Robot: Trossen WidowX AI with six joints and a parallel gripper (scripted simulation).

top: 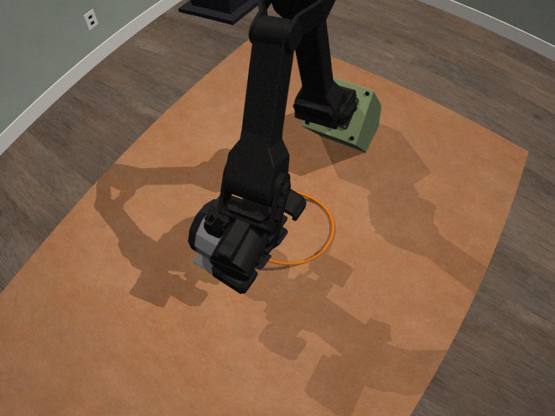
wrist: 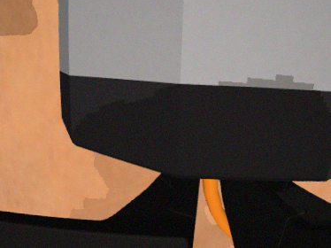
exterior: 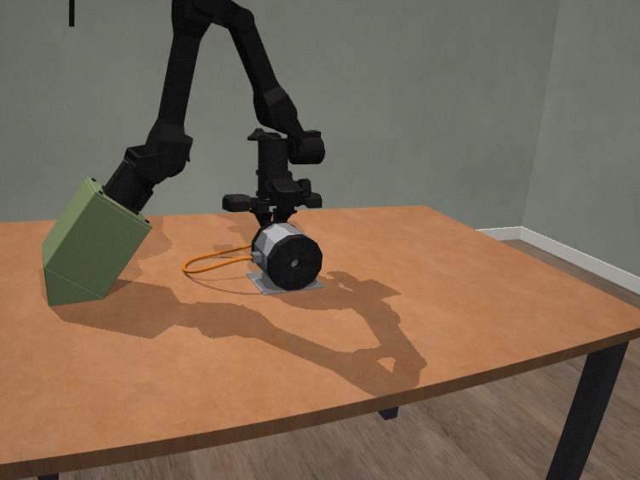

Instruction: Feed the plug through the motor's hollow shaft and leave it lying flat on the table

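The grey plug lies 30 mm to the right of my hand and 30 mm below it.
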